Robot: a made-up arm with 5 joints. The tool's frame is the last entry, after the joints.
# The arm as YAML. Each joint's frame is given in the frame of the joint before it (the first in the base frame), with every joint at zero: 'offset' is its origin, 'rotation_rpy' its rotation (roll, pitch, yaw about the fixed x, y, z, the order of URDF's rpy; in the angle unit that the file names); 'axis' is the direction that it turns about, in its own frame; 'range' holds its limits. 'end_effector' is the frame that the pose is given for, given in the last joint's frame.
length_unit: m
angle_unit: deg
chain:
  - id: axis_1
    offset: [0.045, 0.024, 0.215]
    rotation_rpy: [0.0, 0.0, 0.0]
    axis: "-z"
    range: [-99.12, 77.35]
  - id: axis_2
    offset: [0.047, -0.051, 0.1]
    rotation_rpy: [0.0, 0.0, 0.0]
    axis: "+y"
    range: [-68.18, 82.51]
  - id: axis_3
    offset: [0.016, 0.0, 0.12]
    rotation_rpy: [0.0, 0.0, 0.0]
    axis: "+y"
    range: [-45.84, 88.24]
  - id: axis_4
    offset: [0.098, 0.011, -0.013]
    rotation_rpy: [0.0, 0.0, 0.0]
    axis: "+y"
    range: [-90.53, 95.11]
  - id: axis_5
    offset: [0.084, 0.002, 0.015]
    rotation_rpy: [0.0, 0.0, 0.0]
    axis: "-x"
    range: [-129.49, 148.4]
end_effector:
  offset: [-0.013, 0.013, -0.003]
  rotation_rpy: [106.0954, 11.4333, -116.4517]
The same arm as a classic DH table. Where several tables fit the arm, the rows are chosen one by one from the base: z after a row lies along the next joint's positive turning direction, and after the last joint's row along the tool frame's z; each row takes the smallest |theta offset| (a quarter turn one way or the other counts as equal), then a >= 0, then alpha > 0; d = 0 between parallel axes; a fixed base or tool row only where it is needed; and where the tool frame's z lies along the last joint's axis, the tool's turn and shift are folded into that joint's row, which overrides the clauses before.
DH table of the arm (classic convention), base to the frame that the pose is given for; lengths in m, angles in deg. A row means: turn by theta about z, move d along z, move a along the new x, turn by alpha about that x. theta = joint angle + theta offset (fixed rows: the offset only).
base (fixed): theta offset 28.07  d 0  a 0.051  alpha 180
axis_1: theta offset 28.07  d -0.315  a 0.047  alpha 90
axis_2: theta offset -82.41  d 0  a 0.1211  alpha 0
axis_3: theta offset 89.96  d 0  a 0.0989  alpha 0
axis_4: theta offset 82.44  d -0.038  a -0.015  alpha -90
axis_5: theta offset 29.66  d -0.0905  a -0.0038  alpha 33.31
tool (fixed): theta offset 52.66  d 0.0233  a 0  alpha 0
Joint limits (deg, base to tool): -99.12..77.35 -68.18..82.51 -45.84..88.24 -90.53..95.11 -129.49..148.4

